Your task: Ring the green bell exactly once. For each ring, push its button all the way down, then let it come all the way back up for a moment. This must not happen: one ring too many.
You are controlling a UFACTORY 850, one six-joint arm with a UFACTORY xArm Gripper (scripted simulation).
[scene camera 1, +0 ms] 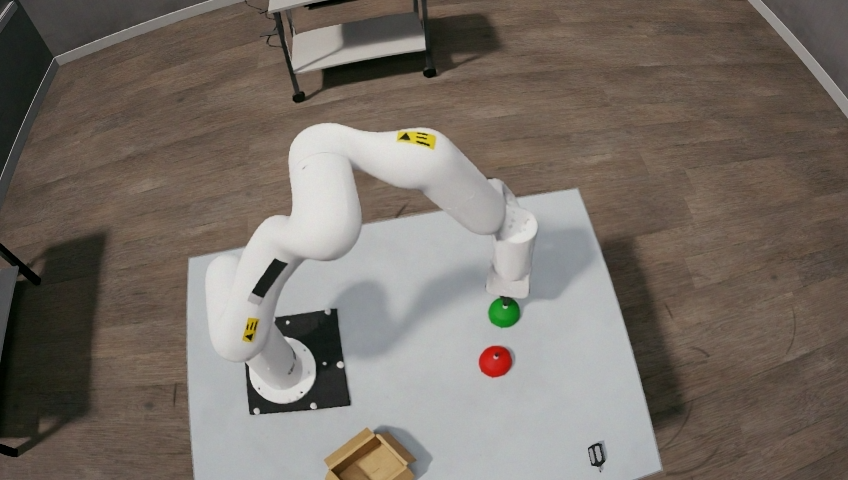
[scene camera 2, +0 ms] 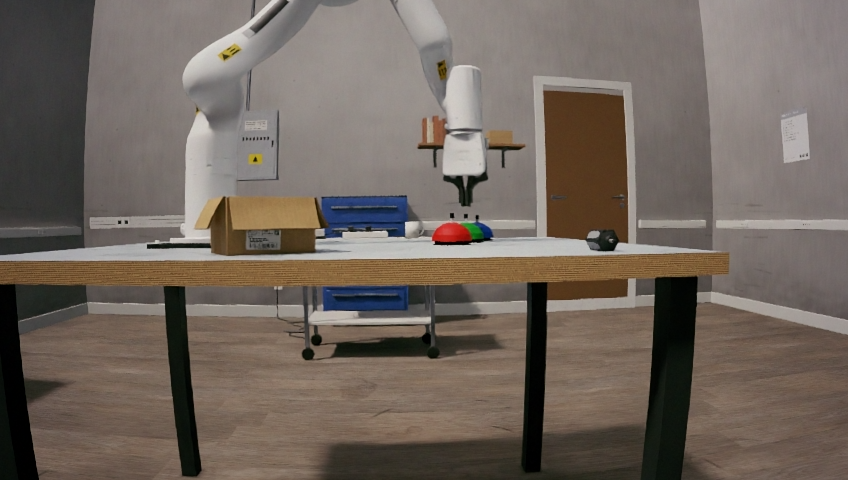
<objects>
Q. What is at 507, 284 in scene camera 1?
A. The gripper.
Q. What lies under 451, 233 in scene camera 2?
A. A red bell.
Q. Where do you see a green bell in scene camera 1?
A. At 503, 317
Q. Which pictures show the gripper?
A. Scene camera 1 and scene camera 2: all of them.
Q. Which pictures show the red bell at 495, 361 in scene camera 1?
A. Scene camera 1 and scene camera 2: all of them.
</objects>
